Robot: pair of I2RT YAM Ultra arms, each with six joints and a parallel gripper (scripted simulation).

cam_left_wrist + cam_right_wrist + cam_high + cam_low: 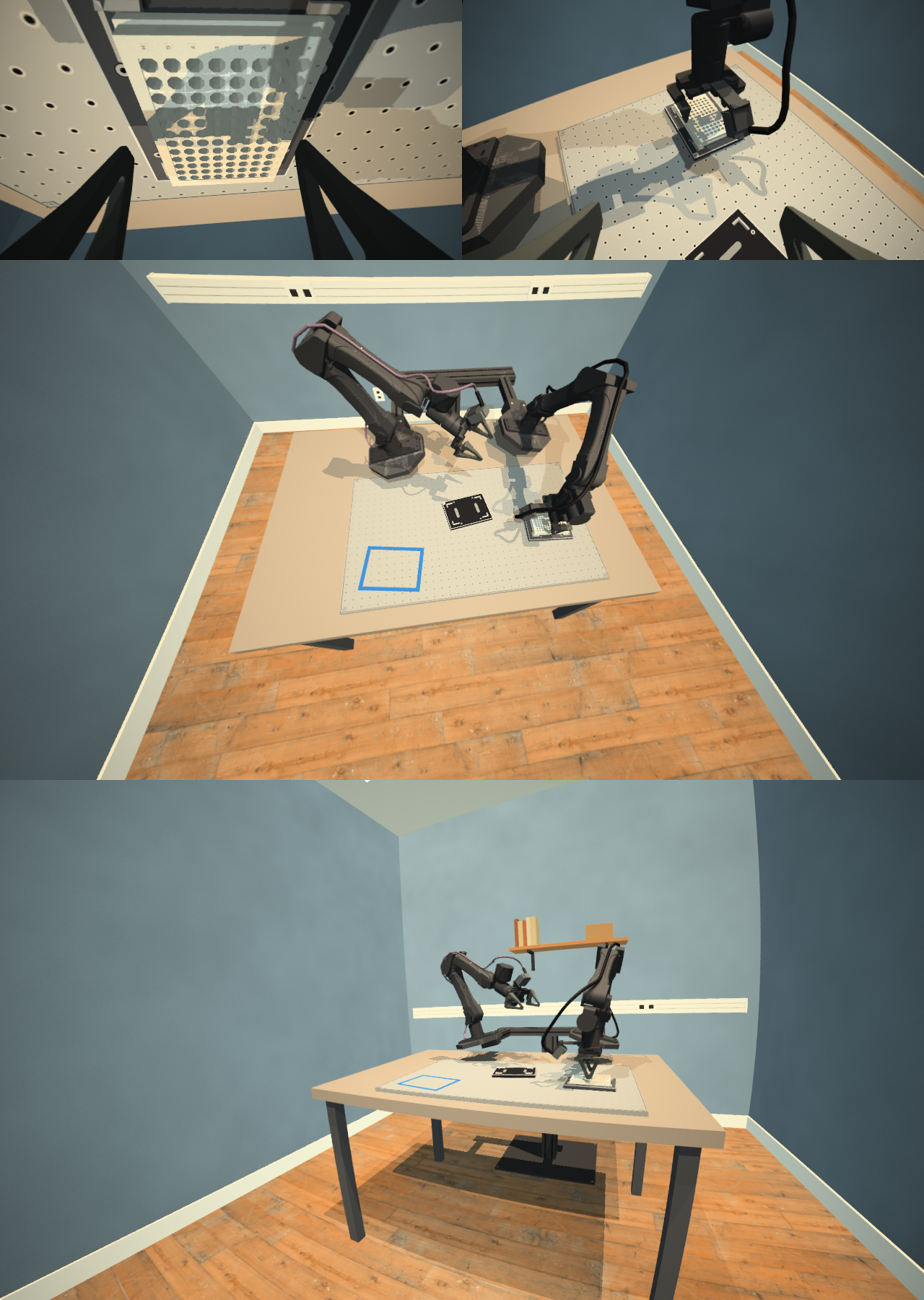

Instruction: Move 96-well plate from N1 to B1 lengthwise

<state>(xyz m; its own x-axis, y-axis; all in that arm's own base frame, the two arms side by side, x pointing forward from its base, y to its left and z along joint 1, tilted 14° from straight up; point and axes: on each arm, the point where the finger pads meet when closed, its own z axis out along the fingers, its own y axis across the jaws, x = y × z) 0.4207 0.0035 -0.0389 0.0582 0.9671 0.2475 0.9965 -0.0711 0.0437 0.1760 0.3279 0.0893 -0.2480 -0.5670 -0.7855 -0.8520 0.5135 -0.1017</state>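
Right now the 96-well plate is 1 cm behind my left hand and 2 cm below it. The rest, counted from my left hand: black plate nest (14 cm behind, 27 cm to the right, 4 cm below).
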